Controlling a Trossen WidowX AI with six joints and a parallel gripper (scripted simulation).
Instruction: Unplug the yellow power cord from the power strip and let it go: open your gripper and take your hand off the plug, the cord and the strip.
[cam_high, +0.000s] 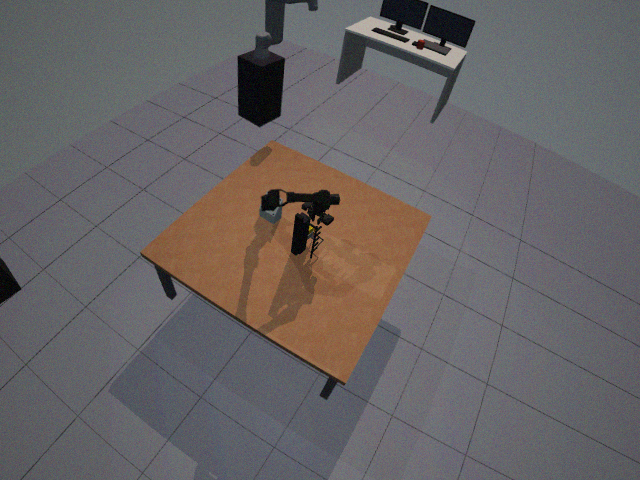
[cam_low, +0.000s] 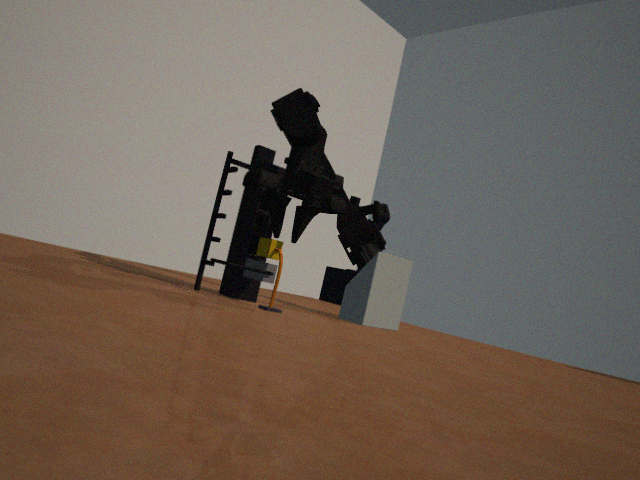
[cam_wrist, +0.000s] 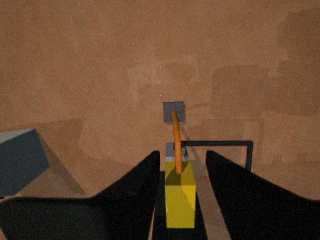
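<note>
The yellow plug is 70 mm to the right of my gripper tip and 10 mm below it. From my gripper tip the other things lie so: black rack 90 mm ahead, 130 mm to the right, 10 mm above; then grey pad 120 mm below.
</note>
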